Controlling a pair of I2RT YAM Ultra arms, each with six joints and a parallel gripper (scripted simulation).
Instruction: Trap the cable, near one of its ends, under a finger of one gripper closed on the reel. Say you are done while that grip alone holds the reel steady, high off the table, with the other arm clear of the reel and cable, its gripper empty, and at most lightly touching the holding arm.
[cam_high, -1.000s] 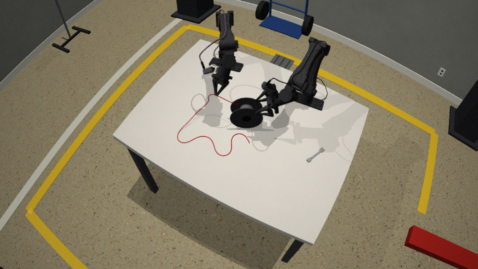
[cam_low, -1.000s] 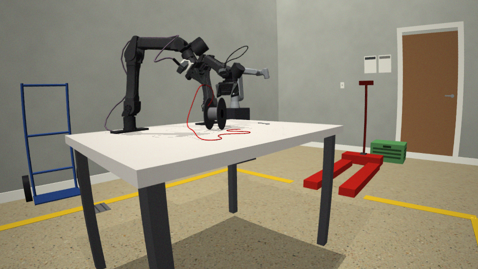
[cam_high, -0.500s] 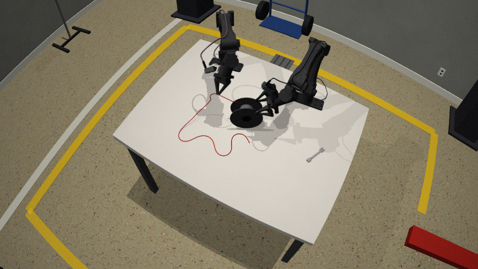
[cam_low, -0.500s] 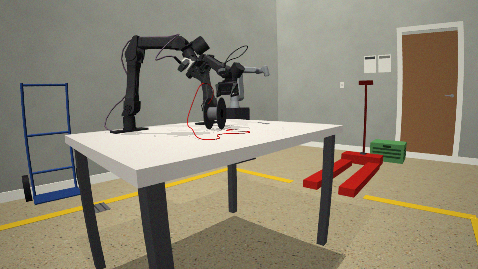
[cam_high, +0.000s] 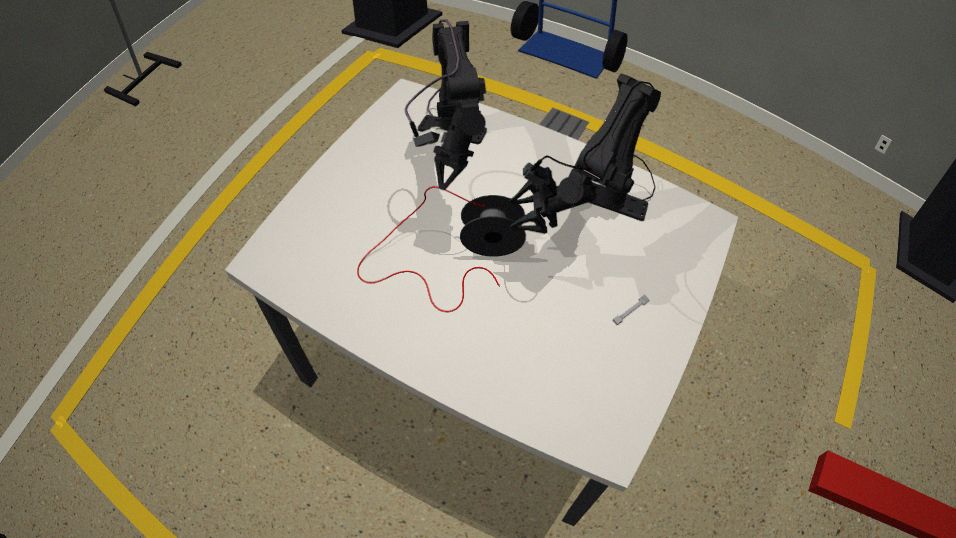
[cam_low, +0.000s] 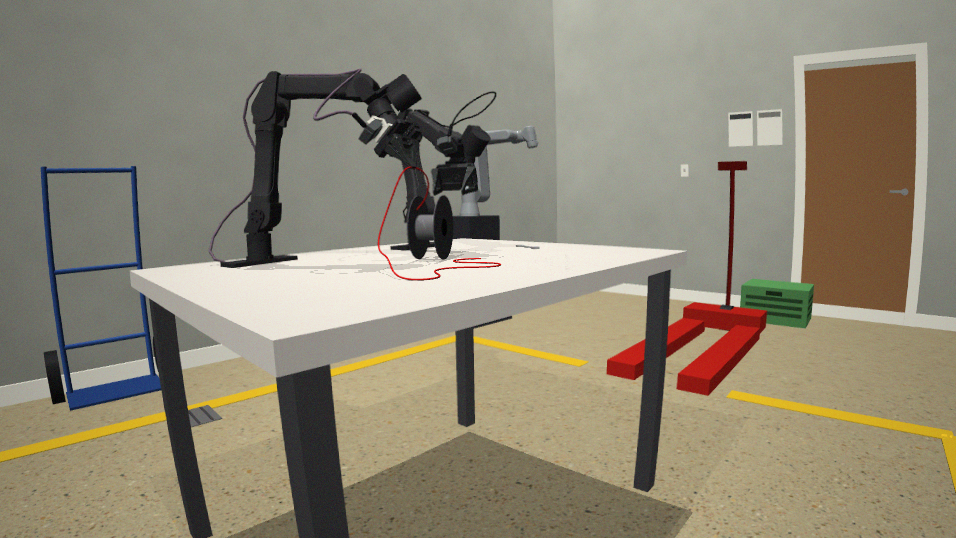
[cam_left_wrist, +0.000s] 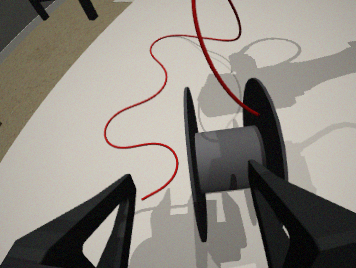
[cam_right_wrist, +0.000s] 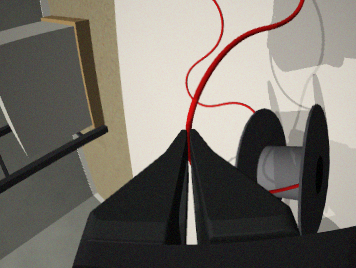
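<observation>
Now: the black reel 9 cm below my left hand and 6 cm to the right of it. From my left hand the other things lie so: small grey dumbbell-shaped part: 33 cm to the left, 16 cm below, 2 cm behind.
</observation>
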